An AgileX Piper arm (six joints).
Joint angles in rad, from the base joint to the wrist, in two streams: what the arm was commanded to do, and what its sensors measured. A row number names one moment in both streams.
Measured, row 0:
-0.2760, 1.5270, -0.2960, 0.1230, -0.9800, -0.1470
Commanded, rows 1 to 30:
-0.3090, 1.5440, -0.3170, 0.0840, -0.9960, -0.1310
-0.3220, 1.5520, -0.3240, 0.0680, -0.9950, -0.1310
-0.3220, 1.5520, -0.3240, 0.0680, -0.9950, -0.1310
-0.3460, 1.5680, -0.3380, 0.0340, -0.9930, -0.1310
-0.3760, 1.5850, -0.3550, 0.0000, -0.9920, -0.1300
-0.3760, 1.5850, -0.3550, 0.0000, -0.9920, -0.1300
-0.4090, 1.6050, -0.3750, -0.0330, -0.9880, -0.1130
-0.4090, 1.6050, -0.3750, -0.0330, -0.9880, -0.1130
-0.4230, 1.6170, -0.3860, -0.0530, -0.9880, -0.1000
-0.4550, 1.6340, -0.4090, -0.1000, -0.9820, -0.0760
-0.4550, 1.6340, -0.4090, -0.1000, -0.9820, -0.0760
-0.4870, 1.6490, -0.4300, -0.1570, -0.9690, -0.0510
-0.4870, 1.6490, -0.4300, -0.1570, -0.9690, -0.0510
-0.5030, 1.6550, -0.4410, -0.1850, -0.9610, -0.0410
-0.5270, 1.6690, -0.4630, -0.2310, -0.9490, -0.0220
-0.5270, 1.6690, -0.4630, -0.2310, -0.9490, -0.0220
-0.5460, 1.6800, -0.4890, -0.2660, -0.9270, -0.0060
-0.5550, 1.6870, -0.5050, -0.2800, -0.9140, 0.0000
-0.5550, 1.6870, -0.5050, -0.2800, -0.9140, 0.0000
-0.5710, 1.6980, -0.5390, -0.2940, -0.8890, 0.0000
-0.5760, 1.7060, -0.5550, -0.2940, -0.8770, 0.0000
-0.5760, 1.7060, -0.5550, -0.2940, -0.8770, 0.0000
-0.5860, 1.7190, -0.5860, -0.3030, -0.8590, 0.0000
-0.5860, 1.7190, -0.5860, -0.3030, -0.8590, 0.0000
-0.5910, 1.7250, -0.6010, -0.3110, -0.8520, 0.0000
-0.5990, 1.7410, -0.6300, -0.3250, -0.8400, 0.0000
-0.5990, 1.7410, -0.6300, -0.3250, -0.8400, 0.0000
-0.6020, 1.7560, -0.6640, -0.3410, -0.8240, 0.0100
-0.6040, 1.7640, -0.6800, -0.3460, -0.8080, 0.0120
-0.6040, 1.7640, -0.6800, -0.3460, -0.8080, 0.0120
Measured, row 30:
-0.5930, 1.7490, -0.6350, -0.3190, -0.8400, 0.0000
